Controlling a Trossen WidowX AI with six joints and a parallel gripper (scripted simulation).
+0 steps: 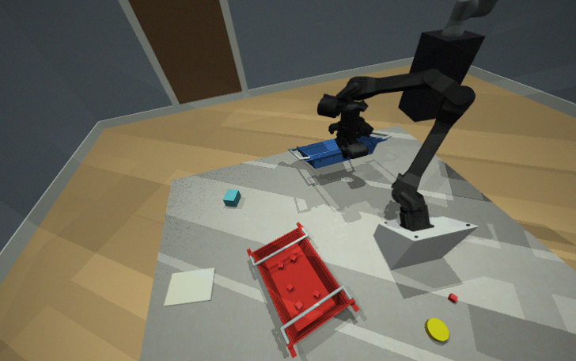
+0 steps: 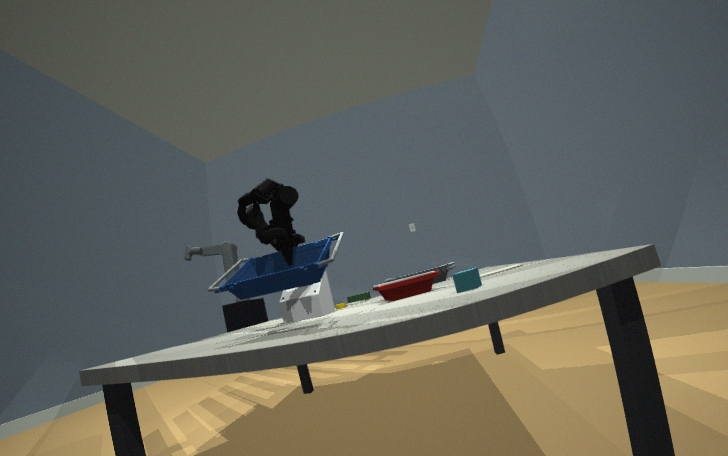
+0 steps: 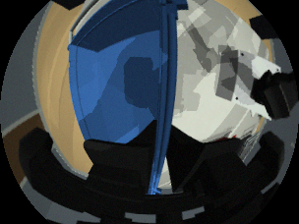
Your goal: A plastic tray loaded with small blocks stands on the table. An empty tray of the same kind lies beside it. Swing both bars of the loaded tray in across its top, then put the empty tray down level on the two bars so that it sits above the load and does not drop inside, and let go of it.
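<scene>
My gripper tip is 1 cm short of the blue tray and 8 cm to the left of it. Round my gripper tip: yellow disc: 8 cm behind, 53 cm to the left, 17 cm below; green block: 9 cm behind, 87 cm to the left, 16 cm below; teal cube: 48 cm ahead, 4 cm to the right, 16 cm below.
</scene>
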